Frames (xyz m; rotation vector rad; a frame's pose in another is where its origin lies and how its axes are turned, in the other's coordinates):
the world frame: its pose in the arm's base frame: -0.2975 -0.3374 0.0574 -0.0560 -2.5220 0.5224
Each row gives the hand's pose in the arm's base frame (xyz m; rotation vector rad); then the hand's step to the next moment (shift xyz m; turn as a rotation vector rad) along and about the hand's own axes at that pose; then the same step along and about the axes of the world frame.
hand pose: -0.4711 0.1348 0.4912 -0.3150 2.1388 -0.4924
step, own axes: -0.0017 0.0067 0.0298 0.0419 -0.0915 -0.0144
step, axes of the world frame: -0.0302 0.0046 0.0001 0.0228 -0.0924 0.0358
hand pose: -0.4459 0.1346 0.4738 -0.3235 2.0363 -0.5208
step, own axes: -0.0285 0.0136 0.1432 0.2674 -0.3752 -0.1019
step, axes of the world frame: -0.1426 0.0004 -0.0342 0.1322 -0.3817 0.2439
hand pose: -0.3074 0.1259 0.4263 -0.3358 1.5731 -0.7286
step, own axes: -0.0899 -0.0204 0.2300 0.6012 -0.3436 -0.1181
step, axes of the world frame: -0.1545 -0.0656 -0.1823 0.0118 -0.4330 0.5530
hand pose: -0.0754 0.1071 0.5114 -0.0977 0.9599 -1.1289
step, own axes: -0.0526 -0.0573 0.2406 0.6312 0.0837 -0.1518
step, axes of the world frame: -0.0049 -0.1585 -0.1970 -0.3354 -0.1808 0.5322
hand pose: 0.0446 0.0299 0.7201 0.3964 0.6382 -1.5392
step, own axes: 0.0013 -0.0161 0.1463 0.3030 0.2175 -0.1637
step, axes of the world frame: 0.0437 -0.1278 -0.0586 -0.3407 -0.0070 0.2231
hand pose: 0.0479 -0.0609 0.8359 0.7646 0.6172 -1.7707
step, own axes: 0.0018 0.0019 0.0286 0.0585 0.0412 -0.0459
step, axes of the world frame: 0.0094 -0.0270 -0.0032 -0.0709 0.0118 0.0454
